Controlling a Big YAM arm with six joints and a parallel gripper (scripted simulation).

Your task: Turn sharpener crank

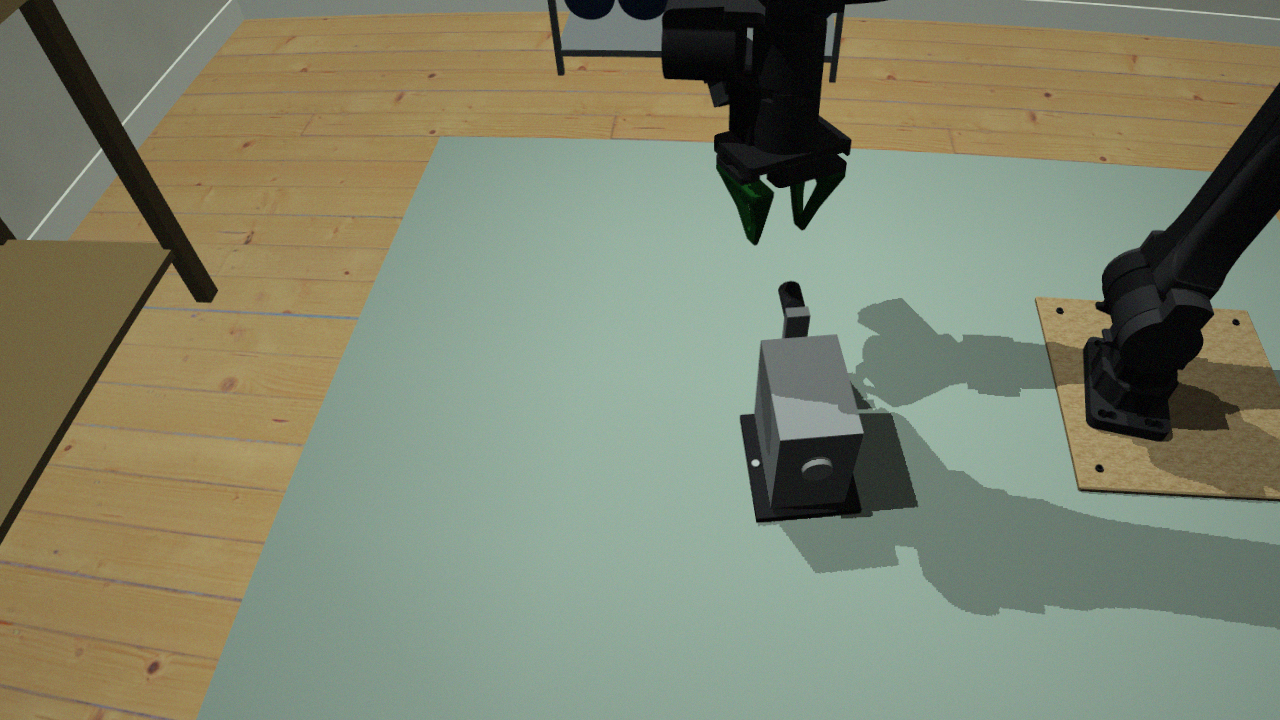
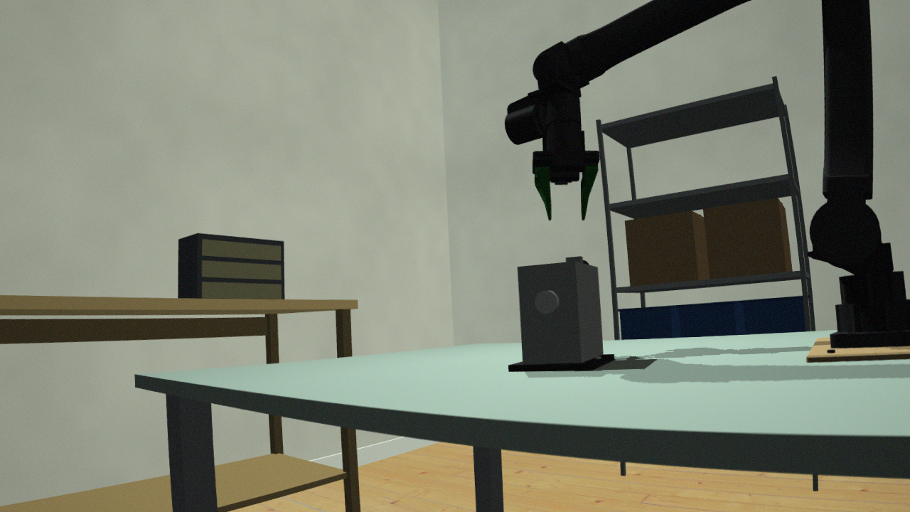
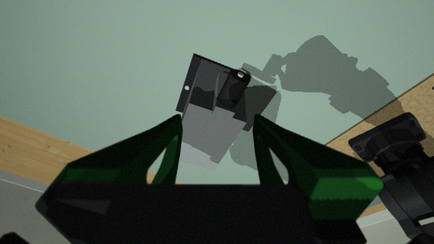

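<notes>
The crank lies 3 cm behind my hand, 2 cm to the left of it and 9 cm below it.
</notes>
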